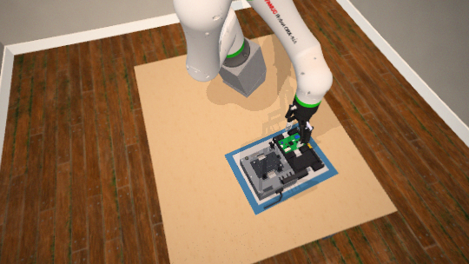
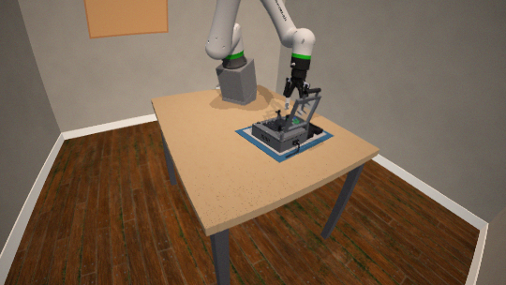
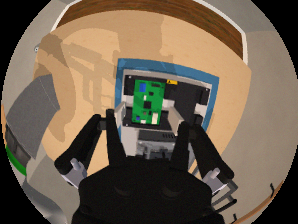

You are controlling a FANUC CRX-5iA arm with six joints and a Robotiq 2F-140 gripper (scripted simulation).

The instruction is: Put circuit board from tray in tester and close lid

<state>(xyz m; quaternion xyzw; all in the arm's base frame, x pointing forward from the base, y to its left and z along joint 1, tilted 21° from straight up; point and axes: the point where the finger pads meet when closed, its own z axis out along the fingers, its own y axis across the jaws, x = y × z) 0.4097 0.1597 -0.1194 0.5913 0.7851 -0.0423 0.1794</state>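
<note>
The circuit board lies 70 mm below my hand. The rest, counted from my hand: tester lid: 220 mm ahead, 120 mm to the right, 90 mm above; tester: 120 mm ahead, 110 mm to the right, 20 mm above.
</note>
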